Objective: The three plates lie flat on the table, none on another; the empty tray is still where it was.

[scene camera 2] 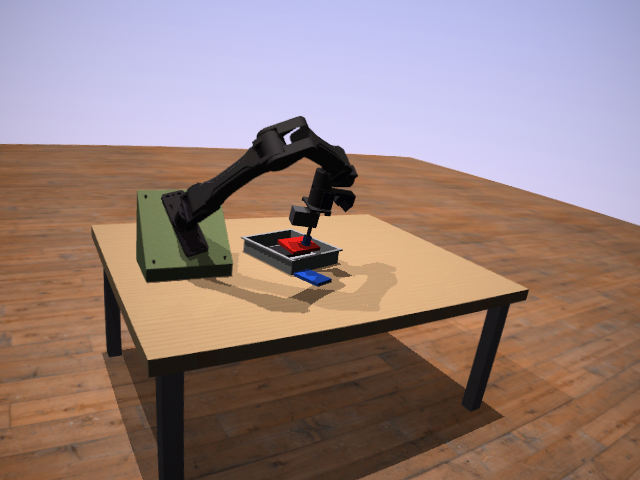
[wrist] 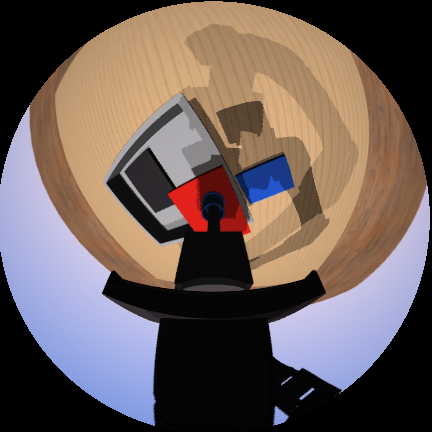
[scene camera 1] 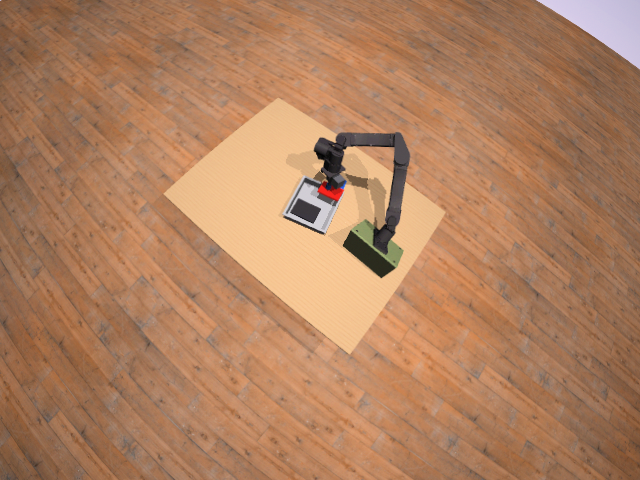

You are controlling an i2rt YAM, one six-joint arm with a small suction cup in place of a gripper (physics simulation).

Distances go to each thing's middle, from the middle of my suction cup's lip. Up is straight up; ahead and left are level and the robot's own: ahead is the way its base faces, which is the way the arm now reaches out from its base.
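I have my suction cup 1 cm to the right of the red plate (wrist: 187, 196), 2 cm past it and 1 cm above it; going by their middles, of the things named here the red plate is the nearest to my suction cup. Counted from my suction cup, the blue plate (wrist: 272, 176) is 8 cm to the right, 3 cm behind and 8 cm below. The black plate (wrist: 146, 174) is 14 cm to the left of my suction cup, 4 cm ahead of it and 8 cm below it, and going by their middles, of the things named here the black plate is the farthest from my suction cup. The grey tray (scene camera 2: 256, 245) is 10 cm to the left of my suction cup, 2 cm ahead of it and 6 cm below it.
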